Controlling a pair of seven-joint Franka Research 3 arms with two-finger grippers.
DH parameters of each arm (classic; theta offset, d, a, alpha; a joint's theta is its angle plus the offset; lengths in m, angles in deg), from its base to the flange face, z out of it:
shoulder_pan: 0 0.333 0 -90
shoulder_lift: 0 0 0 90
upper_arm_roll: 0 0.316 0.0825 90
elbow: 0 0 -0.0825 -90
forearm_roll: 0 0.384 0 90
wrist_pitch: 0 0 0.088 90
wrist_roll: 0 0.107 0 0
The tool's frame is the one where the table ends.
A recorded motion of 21 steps. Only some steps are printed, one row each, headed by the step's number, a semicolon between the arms.
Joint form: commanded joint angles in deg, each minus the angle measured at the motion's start. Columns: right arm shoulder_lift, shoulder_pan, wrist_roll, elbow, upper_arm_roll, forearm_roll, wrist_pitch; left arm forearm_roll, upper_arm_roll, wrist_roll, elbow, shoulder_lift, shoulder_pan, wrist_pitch.
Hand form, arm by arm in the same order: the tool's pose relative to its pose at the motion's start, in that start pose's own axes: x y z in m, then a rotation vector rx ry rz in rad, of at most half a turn. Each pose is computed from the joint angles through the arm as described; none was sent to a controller.
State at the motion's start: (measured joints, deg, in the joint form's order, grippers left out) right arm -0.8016 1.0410 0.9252 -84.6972 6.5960 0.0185 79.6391; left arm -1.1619 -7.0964 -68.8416 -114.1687 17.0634 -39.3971 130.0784
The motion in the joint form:
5: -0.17 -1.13 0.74 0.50 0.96 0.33 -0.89; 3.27 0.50 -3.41 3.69 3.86 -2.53 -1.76
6: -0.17 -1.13 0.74 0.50 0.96 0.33 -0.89; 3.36 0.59 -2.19 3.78 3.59 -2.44 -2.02
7: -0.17 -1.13 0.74 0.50 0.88 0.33 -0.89; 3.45 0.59 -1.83 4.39 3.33 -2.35 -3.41
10: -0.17 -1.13 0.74 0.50 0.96 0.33 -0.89; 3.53 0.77 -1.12 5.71 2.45 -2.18 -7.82
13: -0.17 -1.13 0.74 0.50 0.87 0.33 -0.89; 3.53 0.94 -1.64 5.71 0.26 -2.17 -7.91
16: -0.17 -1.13 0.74 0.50 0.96 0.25 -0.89; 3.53 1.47 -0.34 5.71 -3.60 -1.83 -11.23
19: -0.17 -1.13 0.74 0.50 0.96 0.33 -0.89; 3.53 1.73 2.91 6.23 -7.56 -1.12 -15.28
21: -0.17 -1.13 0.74 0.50 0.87 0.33 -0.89; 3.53 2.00 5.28 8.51 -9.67 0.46 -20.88
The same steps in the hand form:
5: -0.0031 0.0007 -0.0040 0.0052 -0.0040 0.0148; -0.0127 0.0197 0.0167 0.0462 0.0267 0.0100
6: -0.0031 0.0007 -0.0040 0.0052 -0.0040 0.0148; -0.0110 0.0192 0.0135 0.0456 0.0290 0.0293
7: -0.0031 0.0015 -0.0040 0.0053 -0.0040 0.0162; -0.0099 0.0194 0.0081 0.0549 0.0279 0.0345
10: -0.0031 0.0007 -0.0040 0.0052 -0.0040 0.0148; -0.0071 0.0164 -0.0052 0.0932 0.0193 0.0400
13: -0.0031 0.0015 -0.0040 0.0053 -0.0040 0.0164; -0.0066 0.0157 -0.0284 0.0605 0.0367 0.0287
16: -0.0031 0.0009 -0.0040 0.0038 -0.0040 0.0151; -0.0029 0.0050 -0.0647 0.0558 0.0486 0.0359
19: -0.0031 0.0007 -0.0040 0.0052 -0.0040 0.0148; 0.0008 -0.0080 -0.1046 0.0535 0.0574 0.0743
21: -0.0031 0.0015 -0.0040 0.0053 -0.0040 0.0164; 0.0144 -0.0214 -0.1376 0.0755 0.0517 0.0800

